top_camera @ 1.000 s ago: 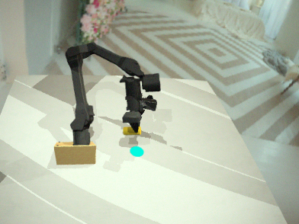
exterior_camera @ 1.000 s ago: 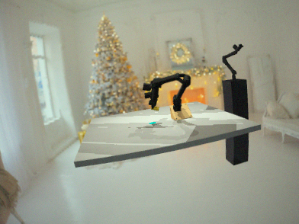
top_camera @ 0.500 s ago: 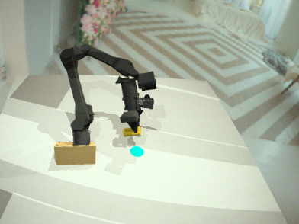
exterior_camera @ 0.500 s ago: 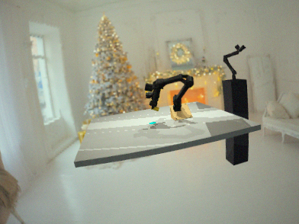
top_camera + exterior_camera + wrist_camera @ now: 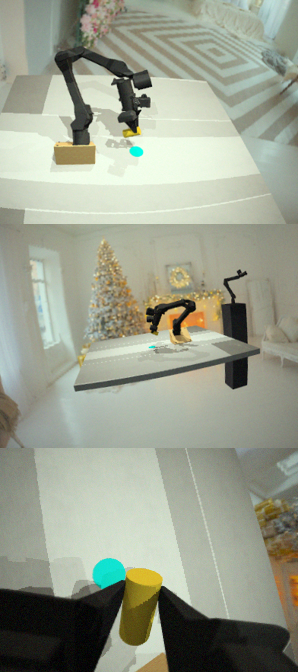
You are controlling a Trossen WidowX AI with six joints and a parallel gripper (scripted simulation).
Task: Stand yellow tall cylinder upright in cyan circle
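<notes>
The cyan circle is 2 cm ahead of my gripper tip, 1 cm to the left of it and 13 cm below it. From my gripper tip the other things lie so: yellow tall cylinder 2 cm behind, 1 cm below.
</notes>
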